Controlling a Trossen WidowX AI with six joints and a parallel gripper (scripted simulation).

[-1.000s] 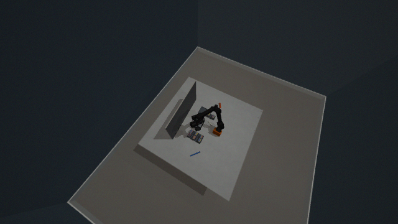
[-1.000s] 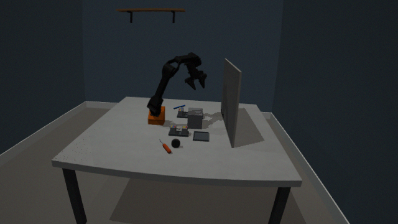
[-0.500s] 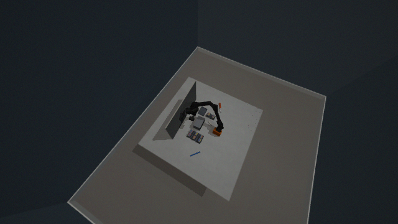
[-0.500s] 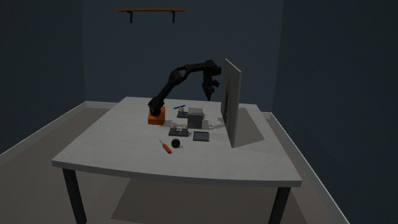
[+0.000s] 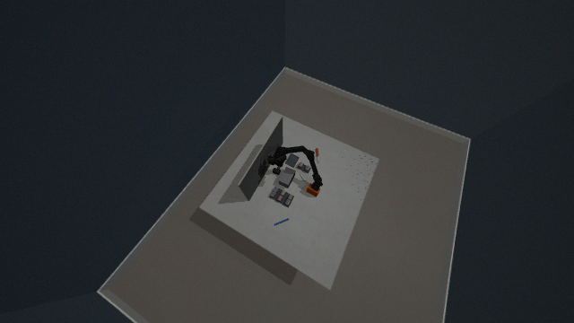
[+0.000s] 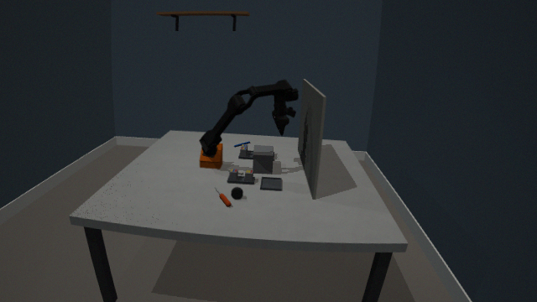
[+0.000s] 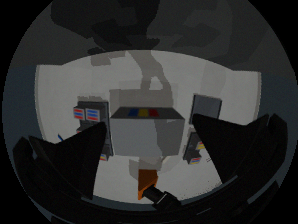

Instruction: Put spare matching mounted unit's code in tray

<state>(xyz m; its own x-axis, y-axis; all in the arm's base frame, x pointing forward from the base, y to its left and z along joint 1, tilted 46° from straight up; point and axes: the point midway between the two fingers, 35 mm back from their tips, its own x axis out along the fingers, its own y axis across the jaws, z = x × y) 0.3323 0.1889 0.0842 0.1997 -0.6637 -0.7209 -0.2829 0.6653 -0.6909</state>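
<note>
Right now the spare is 230 mm behind my gripper tip, 170 mm to the left of it and 160 mm below it. From my gripper tip the other things lie so: tall grey panel (140 mm ahead, 20 mm to the left, 30 mm above); then grey mounted unit (80 mm behind, 10 mm to the right, 150 mm below); then dark tray (210 mm to the right, 190 mm below).
</note>
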